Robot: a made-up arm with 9 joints. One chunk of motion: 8 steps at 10 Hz.
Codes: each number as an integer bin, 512 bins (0 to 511) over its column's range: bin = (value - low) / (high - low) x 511, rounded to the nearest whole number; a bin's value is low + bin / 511 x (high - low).
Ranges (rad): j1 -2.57..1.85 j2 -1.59..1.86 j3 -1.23..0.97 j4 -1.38..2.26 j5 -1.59..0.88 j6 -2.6..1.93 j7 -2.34..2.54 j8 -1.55..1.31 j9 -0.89..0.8
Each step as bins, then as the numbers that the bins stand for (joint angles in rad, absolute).
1 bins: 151 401 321 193 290 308 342 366 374
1 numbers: -1.2639 1.1173 0.1520 -0.0052 -0.1882 0.1304 0.9261 0.4985 0.3469
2 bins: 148 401 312 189 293 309 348 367 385
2 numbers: -1.2898 1.1173 0.1132 -0.0337 -0.1737 0.1393 0.9834 0.5041 0.3833
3 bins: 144 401 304 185 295 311 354 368 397
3 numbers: -1.3244 1.1173 0.0788 -0.0622 -0.1641 0.1570 1.0407 0.5096 0.4230
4 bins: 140 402 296 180 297 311 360 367 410
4 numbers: -1.3590 1.1241 0.0444 -0.0978 -0.1544 0.1570 1.0980 0.5041 0.4660
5 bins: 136 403 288 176 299 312 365 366 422
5 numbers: -1.3936 1.1308 0.0099 -0.1263 -0.1447 0.1659 1.1457 0.4985 0.5057
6 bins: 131 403 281 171 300 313 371 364 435
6 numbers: -1.4369 1.1308 -0.0202 -0.1619 -0.1399 0.1747 1.2030 0.4873 0.5486
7 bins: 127 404 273 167 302 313 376 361 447
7 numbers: -1.4715 1.1376 -0.0547 -0.1904 -0.1302 0.1747 1.2508 0.4705 0.5883
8 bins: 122 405 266 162 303 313 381 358 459
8 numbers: -1.5147 1.1443 -0.0848 -0.2260 -0.1254 0.1747 1.2985 0.4537 0.6280
